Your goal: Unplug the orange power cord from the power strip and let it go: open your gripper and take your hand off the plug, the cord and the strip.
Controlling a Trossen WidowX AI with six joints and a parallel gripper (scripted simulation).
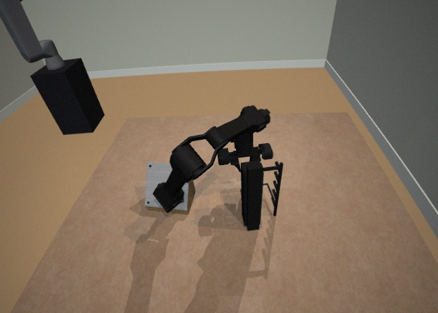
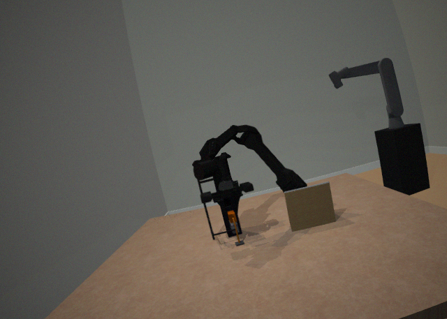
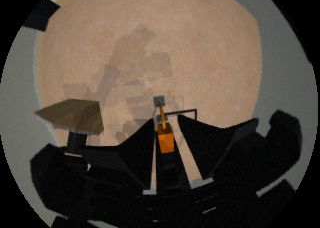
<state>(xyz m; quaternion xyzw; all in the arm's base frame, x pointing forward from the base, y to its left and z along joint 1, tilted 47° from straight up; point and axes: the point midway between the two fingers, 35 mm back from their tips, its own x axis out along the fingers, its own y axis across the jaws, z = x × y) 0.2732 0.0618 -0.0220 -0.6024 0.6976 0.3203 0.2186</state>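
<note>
Now: the orange plug 10 mm ahead of my gripper tip, 70 mm to the right of it and 10 mm below it.
</note>
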